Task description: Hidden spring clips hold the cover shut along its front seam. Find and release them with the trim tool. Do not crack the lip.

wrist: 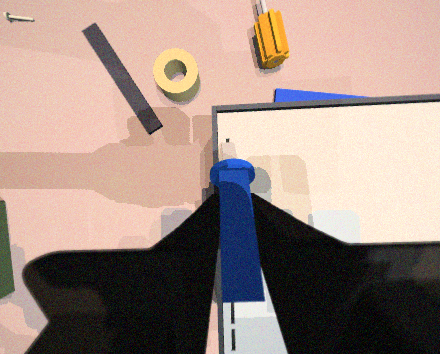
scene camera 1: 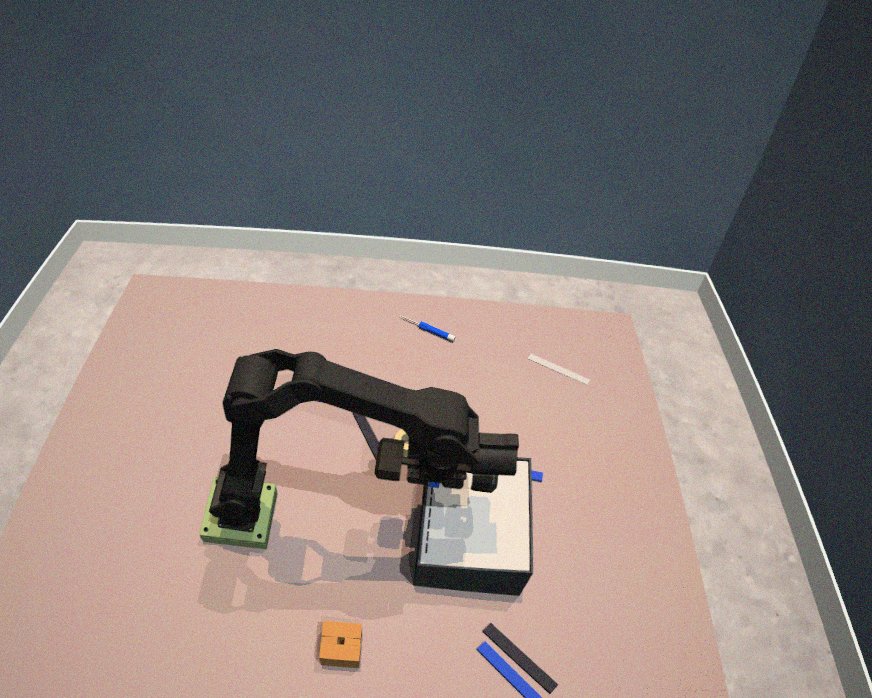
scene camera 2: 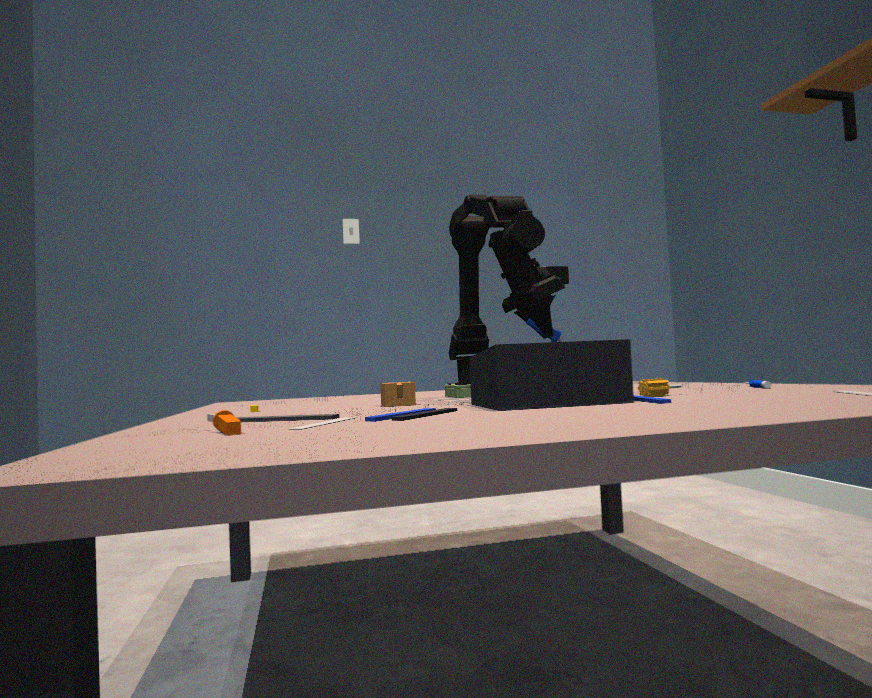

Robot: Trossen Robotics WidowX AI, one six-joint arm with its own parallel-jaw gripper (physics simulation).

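Pixels of known places: gripper, fingertip midpoint: (wrist: 232,200) (scene camera 2: 548,337); arm's base, origin of the base link: (scene camera 1: 239,513).
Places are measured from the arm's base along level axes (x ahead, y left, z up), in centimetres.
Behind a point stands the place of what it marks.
A dark box (scene camera 1: 472,580) {x 40.7, y -8.3, z 2.0 cm} (scene camera 2: 552,374) {x 49.8, y 0.3, z 2.2 cm} has a cream cover (scene camera 1: 509,538) {x 46.0, y -2.3, z 6.4 cm} (wrist: 350,150) {x 42.4, y 10.0, z 6.1 cm} inside a thin dark rim. A line of dark slots (scene camera 1: 427,524) {x 32.6, y -0.4, z 5.4 cm} (wrist: 233,312) {x 32.8, y -2.6, z 5.2 cm} runs along the cover's edge on the arm's side. My gripper (scene camera 2: 549,333) {x 32.9, y 7.1, z 8.8 cm} (wrist: 232,200) {x 32.9, y 7.1, z 8.8 cm} is shut on the trim tool (scene camera 2: 534,326) {x 33.5, y 4.2, z 10.9 cm} (wrist: 241,240) {x 33.0, y 5.7, z 11.7 cm}, a blue handle with a round collar, held tilted over that edge. The tool's pale tip shows past the collar, beside a small dark mark on the cover in the wrist view. Whether the tip touches or enters the seam, I cannot tell. The fingers hide part of the slot line.
A yellow ring (wrist: 162,75) {x 26.5, y 20.2, z -0.5 cm}, a dark strip (wrist: 122,80) {x 21.0, y 21.0, z -2.5 cm} and a yellow-handled tool (wrist: 272,37) {x 39.1, y 23.8, z -0.3 cm} (scene camera 2: 653,387) {x 41.2, y 23.0, z -1.2 cm} lie near the box. A blue strip (wrist: 310,95) {x 44.3, y 18.0, z -2.4 cm} lies against its side. An orange block (scene camera 1: 340,647) {x 20.9, y -21.5, z 1.5 cm} (scene camera 2: 397,393) {x 23.5, y -20.7, z -0.5 cm} and a blue screwdriver (scene camera 1: 436,331) {x 32.0, y 52.4, z -1.8 cm} are farther off.
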